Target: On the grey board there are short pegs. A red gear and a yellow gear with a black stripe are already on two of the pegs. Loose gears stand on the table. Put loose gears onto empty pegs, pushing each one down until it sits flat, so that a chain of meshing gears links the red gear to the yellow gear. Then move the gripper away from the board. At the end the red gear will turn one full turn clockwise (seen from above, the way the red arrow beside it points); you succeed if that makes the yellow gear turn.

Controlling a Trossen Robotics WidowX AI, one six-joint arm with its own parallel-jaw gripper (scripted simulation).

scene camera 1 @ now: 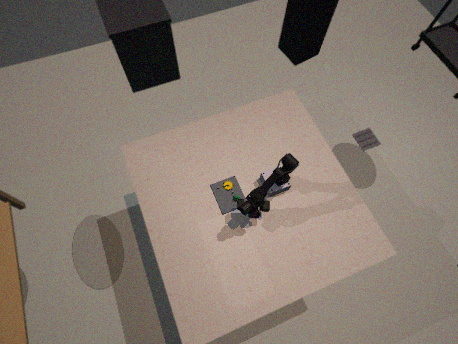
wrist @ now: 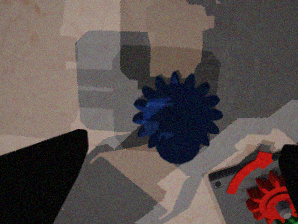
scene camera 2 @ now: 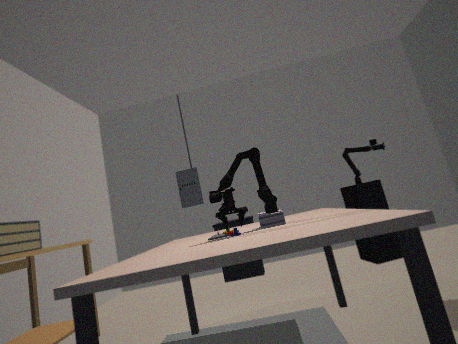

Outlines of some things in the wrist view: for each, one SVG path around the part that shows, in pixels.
My gripper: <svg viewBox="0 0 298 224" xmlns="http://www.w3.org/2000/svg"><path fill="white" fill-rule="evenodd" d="M283 145L281 156L279 156L278 160L279 171L282 173L283 183L286 185L287 193L289 193L295 212L298 214L298 145ZM86 129L74 129L74 131L57 136L55 139L43 140L40 143L29 145L29 147L23 149L16 149L16 151L9 152L7 155L0 156L0 224L53 224L57 213L60 212L61 206L64 205L65 198L67 198L68 193L71 193L74 181L80 175L82 161L84 161L86 152L88 152L88 132L86 132Z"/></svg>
A dark blue gear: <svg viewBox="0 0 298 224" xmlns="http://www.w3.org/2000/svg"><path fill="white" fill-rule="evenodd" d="M173 72L172 76L170 76L169 84L165 84L165 80L161 76L156 76L156 79L154 79L156 91L148 87L148 85L142 85L142 95L148 100L134 100L134 107L138 111L144 112L138 112L136 115L133 115L132 121L136 124L144 124L138 129L137 136L149 136L148 148L153 148L156 145L156 151L162 160L168 161L169 164L182 165L193 161L194 157L200 153L201 144L209 147L208 132L213 133L213 135L220 133L220 128L212 120L222 119L222 111L212 107L220 103L221 99L218 95L205 97L210 89L209 83L201 84L197 88L194 87L196 80L194 80L193 73L186 77L185 83L180 83L177 73Z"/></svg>
